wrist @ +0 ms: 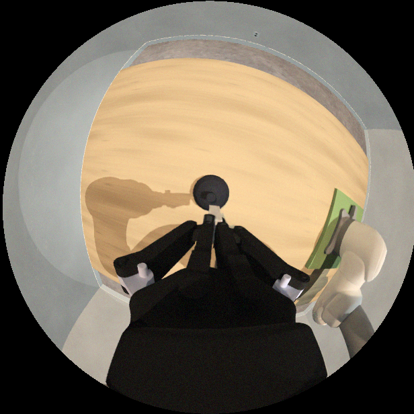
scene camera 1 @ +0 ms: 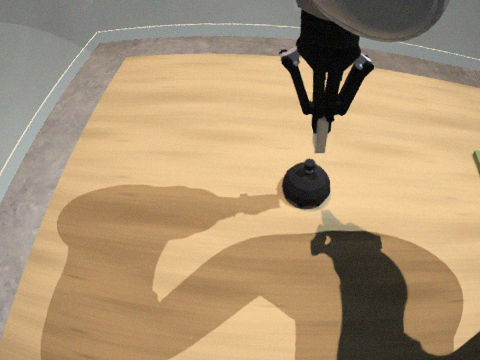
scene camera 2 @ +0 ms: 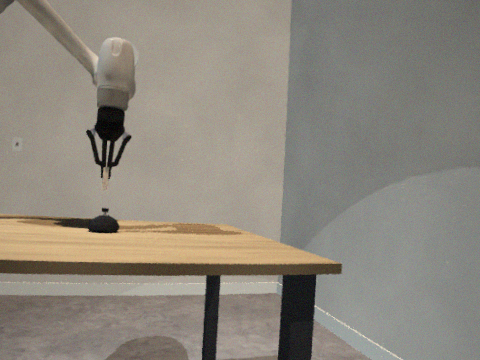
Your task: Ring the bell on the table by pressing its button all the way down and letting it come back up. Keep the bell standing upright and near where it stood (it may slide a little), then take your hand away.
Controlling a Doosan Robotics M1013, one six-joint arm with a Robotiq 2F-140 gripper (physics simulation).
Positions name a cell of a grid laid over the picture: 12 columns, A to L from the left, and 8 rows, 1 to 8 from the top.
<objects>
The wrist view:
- my gripper: G5
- black domed bell: G4
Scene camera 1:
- my gripper: H4
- black domed bell: H5
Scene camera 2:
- my gripper: C5
</objects>
